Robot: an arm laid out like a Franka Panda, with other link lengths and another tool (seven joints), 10 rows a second.
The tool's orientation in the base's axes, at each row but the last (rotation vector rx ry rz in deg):
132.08 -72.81 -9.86
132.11 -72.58 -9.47
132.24 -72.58 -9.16
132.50 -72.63 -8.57
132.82 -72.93 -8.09
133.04 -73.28 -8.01
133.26 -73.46 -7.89
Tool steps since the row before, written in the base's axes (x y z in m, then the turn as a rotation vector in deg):
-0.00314 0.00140 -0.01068 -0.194 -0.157 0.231
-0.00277 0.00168 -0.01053 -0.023 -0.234 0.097
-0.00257 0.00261 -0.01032 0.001 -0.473 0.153
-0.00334 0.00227 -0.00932 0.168 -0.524 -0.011
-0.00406 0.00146 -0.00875 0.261 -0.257 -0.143
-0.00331 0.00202 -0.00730 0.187 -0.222 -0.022
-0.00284 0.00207 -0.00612 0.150 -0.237 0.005
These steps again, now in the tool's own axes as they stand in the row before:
-0.00424 -0.00337 0.00983 0.050 0.327 -0.078
-0.00429 -0.00370 0.00945 0.191 0.167 0.009
-0.00494 -0.00413 0.00886 0.408 0.282 0.041
-0.00501 -0.00285 0.00836 0.520 0.100 0.149
-0.00469 -0.00159 0.00841 0.336 -0.151 0.137
-0.00451 -0.00169 0.00672 0.283 -0.055 0.041
-0.00412 -0.00151 0.00553 0.278 -0.007 0.034

